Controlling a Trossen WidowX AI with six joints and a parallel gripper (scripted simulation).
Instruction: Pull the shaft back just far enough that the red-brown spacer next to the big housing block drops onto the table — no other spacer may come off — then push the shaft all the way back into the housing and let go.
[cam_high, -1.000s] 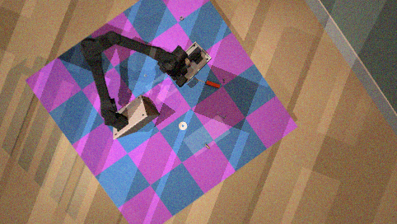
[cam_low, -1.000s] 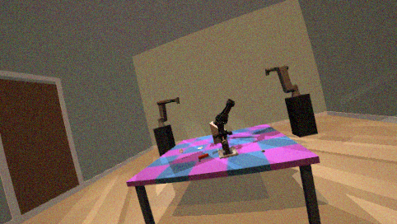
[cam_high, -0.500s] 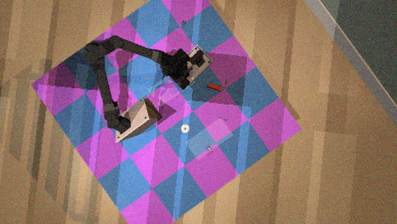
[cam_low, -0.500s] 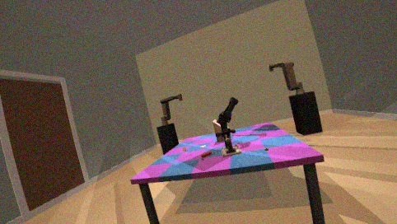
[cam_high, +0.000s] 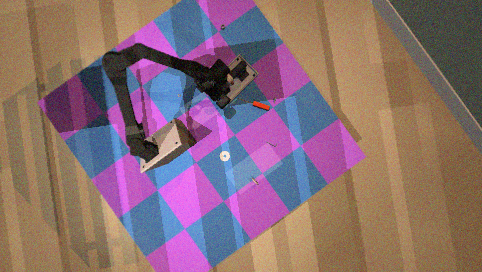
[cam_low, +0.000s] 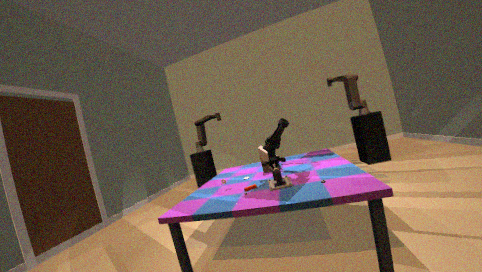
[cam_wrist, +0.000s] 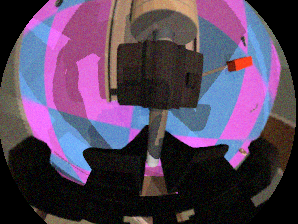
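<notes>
The thin grey shaft is 5 cm ahead of my gripper tip, 3 cm above it and 1 cm to the left of it. Also, from my gripper tip: tan cylinder (10 cm ahead, 3 cm above, 1 cm to the left); then red-handled tool (15 cm to the right, 14 cm ahead, 4 cm below).
</notes>
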